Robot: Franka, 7 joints.
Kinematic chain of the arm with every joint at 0, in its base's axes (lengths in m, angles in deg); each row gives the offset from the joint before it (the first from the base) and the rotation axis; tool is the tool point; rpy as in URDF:
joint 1: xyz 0 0 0.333 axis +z
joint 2: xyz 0 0 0 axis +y
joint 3: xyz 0 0 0.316 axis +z
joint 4: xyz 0.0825 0 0 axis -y
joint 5: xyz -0.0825 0 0.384 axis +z
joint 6: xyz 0 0 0 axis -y
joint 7: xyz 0.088 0 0 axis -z
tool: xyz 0 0 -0.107 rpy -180 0 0
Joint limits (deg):
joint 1: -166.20..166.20
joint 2: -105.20..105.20
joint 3: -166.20..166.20
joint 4: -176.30..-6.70
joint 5: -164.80..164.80
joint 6: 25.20..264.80
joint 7: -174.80..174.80
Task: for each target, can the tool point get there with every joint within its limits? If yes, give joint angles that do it. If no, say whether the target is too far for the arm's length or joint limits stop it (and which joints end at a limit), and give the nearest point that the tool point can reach.
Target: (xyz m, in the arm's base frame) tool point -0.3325 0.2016 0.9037
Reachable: yes | joints -79.55 -75.50 -30.16 -80.38 -3.97 101.31 56.93
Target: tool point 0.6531 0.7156 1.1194
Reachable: no: too far | nearest point 0.4490 0.4920 0.8737 | short by 0.390 m
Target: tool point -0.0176 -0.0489 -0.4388
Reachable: no: joint limits stop it (at a limit: joint 2) | nearest point -0.0321 -0.0891 -0.3262 | short by 0.120 m
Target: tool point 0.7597 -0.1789 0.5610
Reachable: yes | joints 139.20 -76.60 -85.73 -35.79 25.68 105.59 -20.42
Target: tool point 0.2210 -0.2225 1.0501
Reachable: yes | joints 86.12 -43.73 -18.53 -53.04 89.64 195.45 109.27
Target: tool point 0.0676 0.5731 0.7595
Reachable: yes | joints -14.19 17.63 106.86 -92.50 107.11 129.22 -124.51
